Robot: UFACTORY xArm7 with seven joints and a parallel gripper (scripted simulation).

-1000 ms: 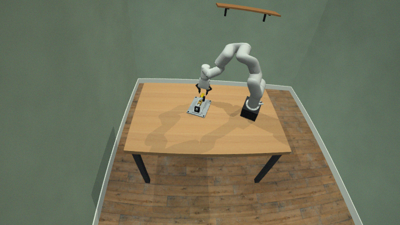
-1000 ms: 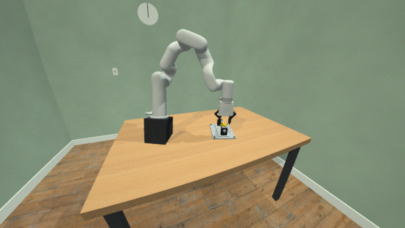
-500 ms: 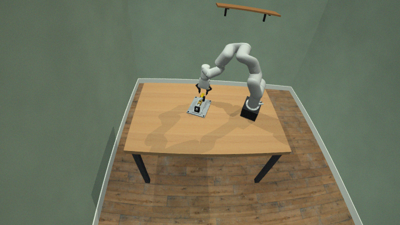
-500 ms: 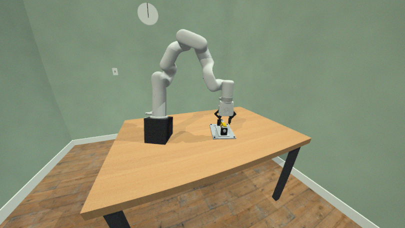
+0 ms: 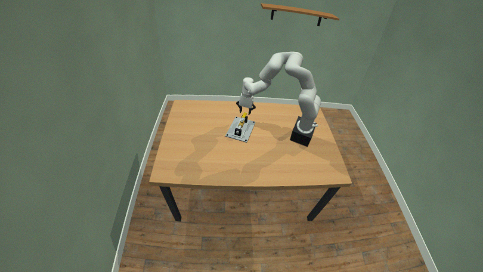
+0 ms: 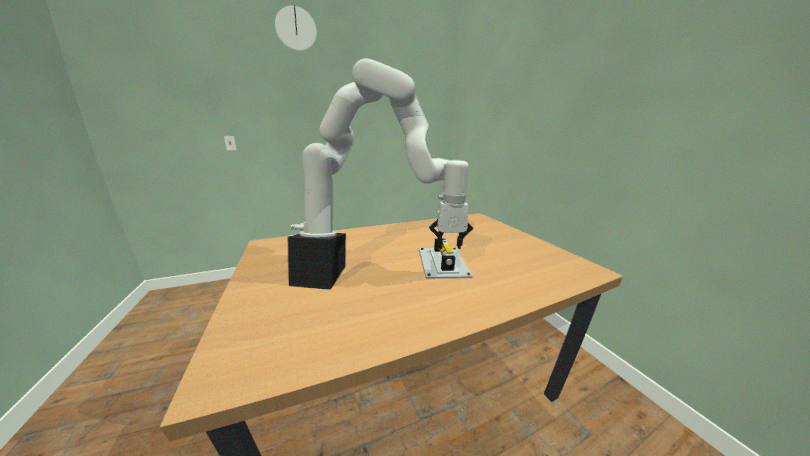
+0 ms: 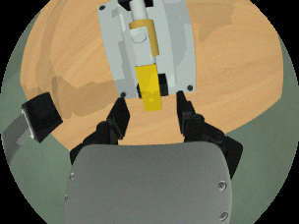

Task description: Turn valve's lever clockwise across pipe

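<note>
Now: hand 2 cm short of the yellow lever, 4 cm to the right of it and 3 cm above it.
</note>
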